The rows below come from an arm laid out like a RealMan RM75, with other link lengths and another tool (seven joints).
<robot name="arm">
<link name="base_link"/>
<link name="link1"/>
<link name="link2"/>
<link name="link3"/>
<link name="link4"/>
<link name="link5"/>
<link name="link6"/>
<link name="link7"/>
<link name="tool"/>
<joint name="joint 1" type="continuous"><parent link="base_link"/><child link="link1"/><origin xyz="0.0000 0.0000 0.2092" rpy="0.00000 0.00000 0.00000"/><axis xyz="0 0 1"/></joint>
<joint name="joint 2" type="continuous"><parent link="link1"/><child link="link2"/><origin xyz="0.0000 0.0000 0.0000" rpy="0.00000 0.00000 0.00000"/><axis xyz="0 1 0"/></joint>
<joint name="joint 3" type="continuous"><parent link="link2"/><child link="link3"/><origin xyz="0.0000 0.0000 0.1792" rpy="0.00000 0.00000 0.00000"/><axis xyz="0 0 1"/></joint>
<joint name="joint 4" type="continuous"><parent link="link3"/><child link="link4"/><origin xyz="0.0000 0.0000 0.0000" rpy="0.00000 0.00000 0.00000"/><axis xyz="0 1 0"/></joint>
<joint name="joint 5" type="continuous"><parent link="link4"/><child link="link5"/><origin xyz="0.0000 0.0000 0.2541" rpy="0.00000 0.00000 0.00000"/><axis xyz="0 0 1"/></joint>
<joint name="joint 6" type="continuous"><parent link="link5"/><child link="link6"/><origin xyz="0.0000 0.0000 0.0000" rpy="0.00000 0.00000 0.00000"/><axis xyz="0 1 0"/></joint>
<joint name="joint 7" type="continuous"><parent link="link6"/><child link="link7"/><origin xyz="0.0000 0.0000 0.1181" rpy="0.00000 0.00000 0.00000"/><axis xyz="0 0 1"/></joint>
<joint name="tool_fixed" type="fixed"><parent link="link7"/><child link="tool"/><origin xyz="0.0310 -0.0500 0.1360" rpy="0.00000 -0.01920 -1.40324"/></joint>
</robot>
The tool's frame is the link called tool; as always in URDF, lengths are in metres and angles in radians. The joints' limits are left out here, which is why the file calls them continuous.
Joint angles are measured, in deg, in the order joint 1, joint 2, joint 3, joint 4, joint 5, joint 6, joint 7. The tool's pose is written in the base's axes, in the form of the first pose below.
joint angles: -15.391 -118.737 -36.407 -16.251 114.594 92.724 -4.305
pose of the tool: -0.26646, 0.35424, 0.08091, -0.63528, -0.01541, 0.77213, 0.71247, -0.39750, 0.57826
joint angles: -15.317 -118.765 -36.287 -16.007 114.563 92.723 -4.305
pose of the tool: -0.26751, 0.35363, 0.08067, -0.63257, -0.01583, 0.77434, 0.71560, -0.39440, 0.57651
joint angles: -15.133 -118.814 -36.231 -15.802 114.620 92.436 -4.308
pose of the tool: -0.26972, 0.35320, 0.07947, -0.63030, -0.01633, 0.77618, 0.72012, -0.38586, 0.57666
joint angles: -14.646 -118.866 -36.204 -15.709 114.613 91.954 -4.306
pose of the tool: -0.27423, 0.35178, 0.07787, -0.62956, -0.02084, 0.77667, 0.72622, -0.37109, 0.57871
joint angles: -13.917 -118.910 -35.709 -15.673 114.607 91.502 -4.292
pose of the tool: -0.27880, 0.34929, 0.07437, -0.62785, -0.01999, 0.77808, 0.73257, -0.35289, 0.58207
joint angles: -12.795 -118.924 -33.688 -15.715 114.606 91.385 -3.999
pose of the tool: -0.28055, 0.34458, 0.06554, -0.61915, 0.00058, 0.78527, 0.74069, -0.33172, 0.58424
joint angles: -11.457 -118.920 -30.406 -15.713 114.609 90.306 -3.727
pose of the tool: -0.28354, 0.34025, 0.04874, -0.60689, 0.04241, 0.79365, 0.75313, -0.28836, 0.59131
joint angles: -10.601 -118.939 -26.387 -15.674 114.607 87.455 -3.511
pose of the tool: -0.28745, 0.33958, 0.02322, -0.59250, 0.10596, 0.79857, 0.76946, -0.21904, 0.59996
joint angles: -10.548 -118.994 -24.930 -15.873 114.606 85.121 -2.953
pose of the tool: -0.28993, 0.34172, 0.00934, -0.58305, 0.13356, 0.80138, 0.78153, -0.17728, 0.59816
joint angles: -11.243 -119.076 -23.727 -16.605 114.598 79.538 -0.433
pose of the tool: -0.29436, 0.35033, -0.01450, -0.55068, 0.17056, 0.81711, 0.81541, -0.09938, 0.57028
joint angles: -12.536 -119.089 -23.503 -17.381 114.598 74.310 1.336
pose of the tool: -0.29686, 0.36093, -0.03336, -0.52863, 0.20269, 0.82430, 0.83682, -0.03847, 0.54612
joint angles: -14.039 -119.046 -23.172 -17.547 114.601 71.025 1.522
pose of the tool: -0.29607, 0.37005, -0.04525, -0.51943, 0.23309, 0.82211, 0.84452, -0.00665, 0.53548
